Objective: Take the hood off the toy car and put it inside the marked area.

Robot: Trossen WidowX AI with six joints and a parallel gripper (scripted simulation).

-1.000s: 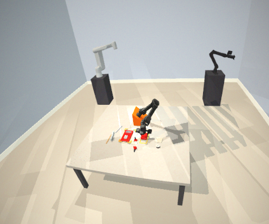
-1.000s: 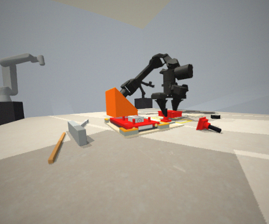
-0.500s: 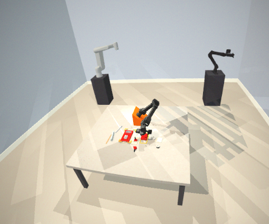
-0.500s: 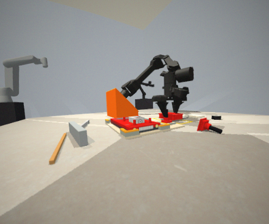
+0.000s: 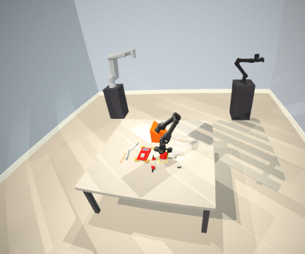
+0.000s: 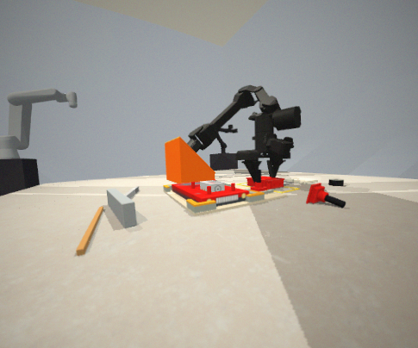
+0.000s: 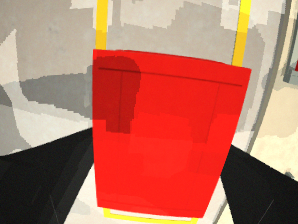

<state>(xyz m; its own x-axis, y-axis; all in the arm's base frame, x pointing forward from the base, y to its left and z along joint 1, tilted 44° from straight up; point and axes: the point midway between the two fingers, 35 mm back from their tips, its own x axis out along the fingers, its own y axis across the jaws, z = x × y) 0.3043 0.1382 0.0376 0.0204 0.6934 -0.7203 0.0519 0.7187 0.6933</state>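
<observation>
The red hood lies 10 mm above my gripper tip. Round my gripper tip: black disc 140 mm ahead, 170 mm to the left; orange stick 60 mm ahead, 440 mm to the right, 10 mm below.
</observation>
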